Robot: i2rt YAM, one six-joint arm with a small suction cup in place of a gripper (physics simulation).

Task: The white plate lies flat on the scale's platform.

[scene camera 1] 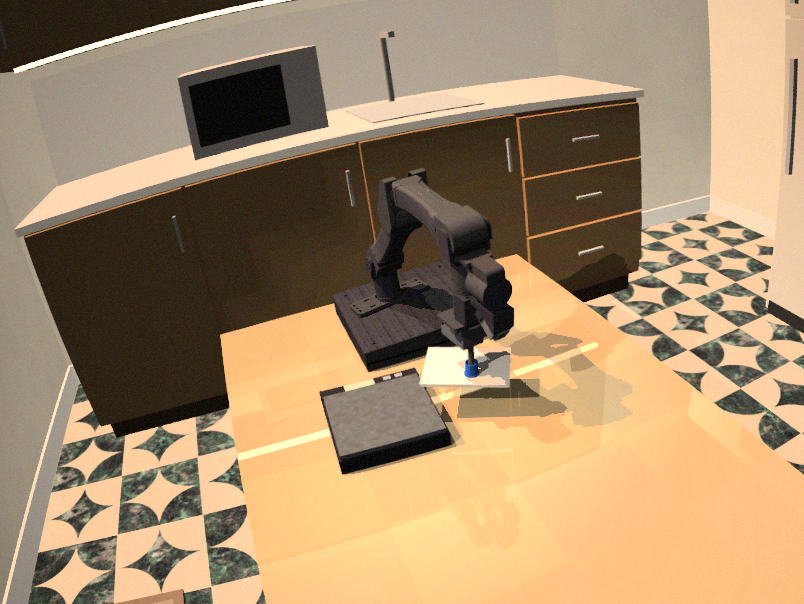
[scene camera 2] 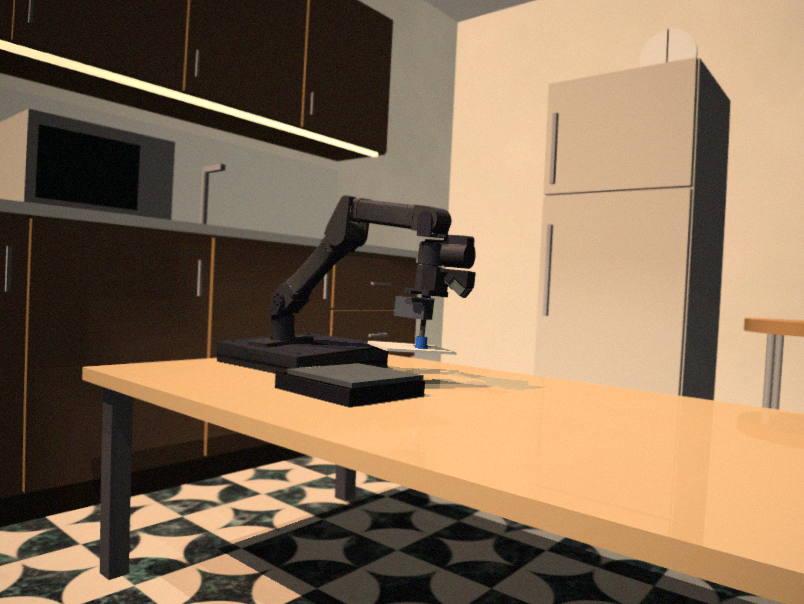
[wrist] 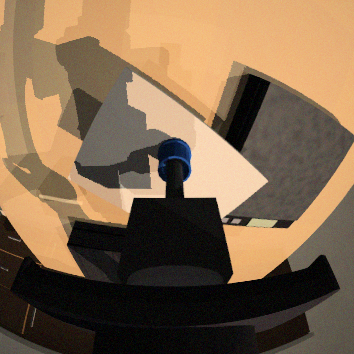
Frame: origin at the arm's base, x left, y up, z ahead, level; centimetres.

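Seen in the pictures: hand at its tool point: [scene camera 1: 471,377] [scene camera 2: 419,352] [wrist: 174,148]; arm's base at its link origin: [scene camera 1: 389,298] [scene camera 2: 282,342].
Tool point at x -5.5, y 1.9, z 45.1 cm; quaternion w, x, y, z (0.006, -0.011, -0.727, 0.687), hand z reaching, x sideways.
Observation:
Offsets run from my tool point to a thing's top centre. Level surfaces: height alone.
The white plate {dy +1.7, dx +0.9, dz -2.7 cm} [scene camera 1: 439,367] [scene camera 2: 389,347] [wrist: 210,165] is a flat, square sheet, held roughly level in the air above the table, with its shadow on the wood below. My suction gripper [scene camera 1: 471,369] [scene camera 2: 421,343] [wrist: 174,155], with a blue cup, is shut on the plate's upper face near its middle. The scale {dy -3.3, dx -17.0, dz -7.5 cm} [scene camera 1: 384,416] [scene camera 2: 354,384] [wrist: 295,155] is a low black box with a grey platform on top. It stands beside the plate, to the left in scene camera 1. In the wrist view a plate corner overlaps the scale's near edge. The plate's underside is hidden.
The wooden table {dy -7.8 cm} [scene camera 1: 584,520] [scene camera 2: 552,455] carries the scale and the arm's dark ribbed base [scene camera 1: 363,344] [scene camera 2: 246,354], which stands behind the scale. The scale's strip of small buttons and a pale display {dy -3.8, dx -16.4, dz -17.9 cm} [scene camera 1: 359,384] [wrist: 262,223] faces the base. Dark kitchen cabinets stand behind the table.

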